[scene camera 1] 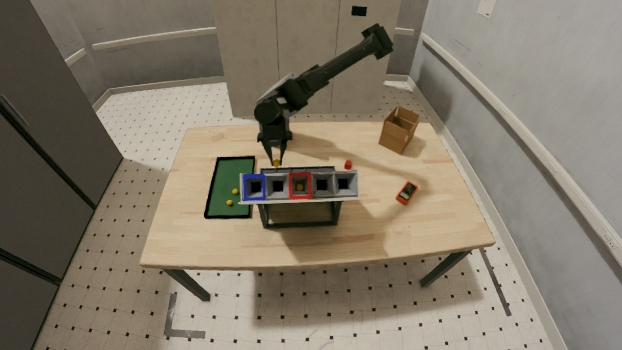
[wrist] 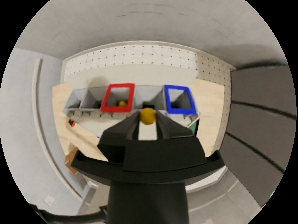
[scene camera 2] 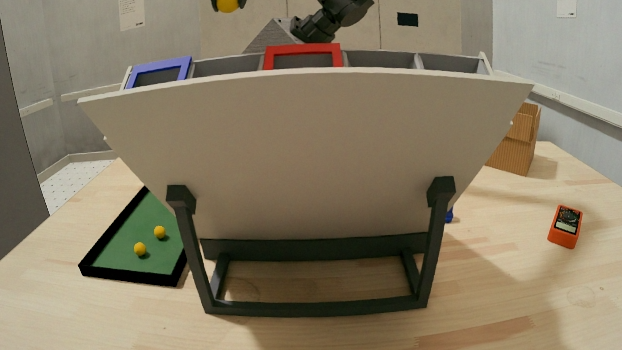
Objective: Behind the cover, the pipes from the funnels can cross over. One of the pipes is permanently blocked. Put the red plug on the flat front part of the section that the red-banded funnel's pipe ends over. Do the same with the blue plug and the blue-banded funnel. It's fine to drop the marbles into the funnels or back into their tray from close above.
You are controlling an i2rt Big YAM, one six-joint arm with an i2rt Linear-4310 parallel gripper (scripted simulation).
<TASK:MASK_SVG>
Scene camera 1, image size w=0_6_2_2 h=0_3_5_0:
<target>cardboard box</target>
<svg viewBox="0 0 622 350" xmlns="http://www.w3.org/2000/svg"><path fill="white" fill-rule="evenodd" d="M396 106L384 120L378 144L401 155L408 146L409 135L410 140L412 140L414 136L412 129L416 130L418 126L416 123L419 123L421 116L419 118L419 114L399 106L397 116L395 116Z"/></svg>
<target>green tray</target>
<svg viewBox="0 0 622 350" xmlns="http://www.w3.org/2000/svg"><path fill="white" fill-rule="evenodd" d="M255 155L217 157L204 211L205 219L250 218L249 209L251 204L249 206L248 204L238 204L238 202L241 202L240 173L254 174Z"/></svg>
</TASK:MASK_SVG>
